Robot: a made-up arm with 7 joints.
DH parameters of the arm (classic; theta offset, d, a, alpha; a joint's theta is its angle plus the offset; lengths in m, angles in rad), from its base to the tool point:
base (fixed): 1.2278 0 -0.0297 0
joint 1: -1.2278 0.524 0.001 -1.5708
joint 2: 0 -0.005 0.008 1.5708
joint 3: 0 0.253 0.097 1.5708
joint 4: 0 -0.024 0.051 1.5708
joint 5: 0 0.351 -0.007 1.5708
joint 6: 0 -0.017 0.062 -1.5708
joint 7: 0 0.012 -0.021 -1.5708
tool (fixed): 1.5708 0.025 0 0
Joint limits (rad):
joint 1: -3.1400..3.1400
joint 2: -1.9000..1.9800
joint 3: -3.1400..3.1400
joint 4: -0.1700..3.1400
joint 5: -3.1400..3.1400
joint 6: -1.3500..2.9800
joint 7: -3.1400..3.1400
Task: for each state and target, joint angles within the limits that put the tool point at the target. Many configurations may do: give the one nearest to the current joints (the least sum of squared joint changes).
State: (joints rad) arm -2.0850 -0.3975 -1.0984 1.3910 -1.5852 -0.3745 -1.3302
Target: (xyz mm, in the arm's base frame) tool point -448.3 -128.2 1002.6
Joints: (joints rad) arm -2.0937 0.0369 -1.0623 1.9430 -1.4217 0.2928 -1.3796
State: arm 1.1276 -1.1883 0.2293 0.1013 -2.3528 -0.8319 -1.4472
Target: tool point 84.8 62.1 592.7
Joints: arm 0.4389 -0.7973 -0.3669 -0.0846 -2.5149 -0.9030 -1.4858
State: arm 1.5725 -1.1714 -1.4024 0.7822 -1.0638 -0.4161 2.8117
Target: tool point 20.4 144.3 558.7
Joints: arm 1.9022 -0.8564 -1.2735 -0.1350 -1.2125 -0.3187 2.7268
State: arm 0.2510 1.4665 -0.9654 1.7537 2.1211 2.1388 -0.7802
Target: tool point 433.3 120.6 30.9
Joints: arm 0.6240 1.7703 -0.5602 2.2121 2.2583 2.0243 -0.9998
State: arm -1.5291 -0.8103 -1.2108 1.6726 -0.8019 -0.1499 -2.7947
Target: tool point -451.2 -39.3 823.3
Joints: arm -1.4358 -0.7852 -1.3880 1.2566 -0.8577 -0.2042 -2.8337
